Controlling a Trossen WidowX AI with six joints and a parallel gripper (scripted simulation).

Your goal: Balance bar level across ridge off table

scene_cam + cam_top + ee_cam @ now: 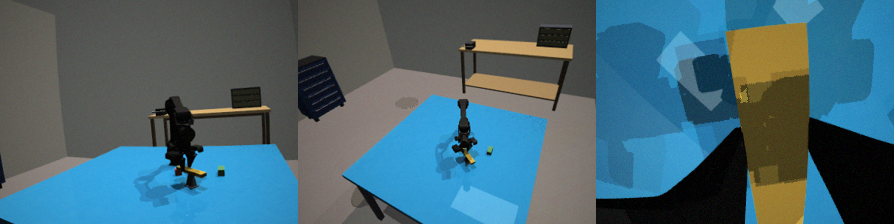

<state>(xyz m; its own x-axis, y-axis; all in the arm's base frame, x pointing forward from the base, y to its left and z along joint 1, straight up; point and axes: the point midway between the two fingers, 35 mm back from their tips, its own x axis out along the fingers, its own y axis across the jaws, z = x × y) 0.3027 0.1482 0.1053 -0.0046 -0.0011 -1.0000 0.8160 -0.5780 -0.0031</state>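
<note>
The yellow bar lies 20 mm ahead of my gripper tip and 30 mm to the left of it. Round my gripper tip: small red block: 120 mm behind, 80 mm to the right, 50 mm below; green block: 140 mm behind, 150 mm to the left, 50 mm below.
</note>
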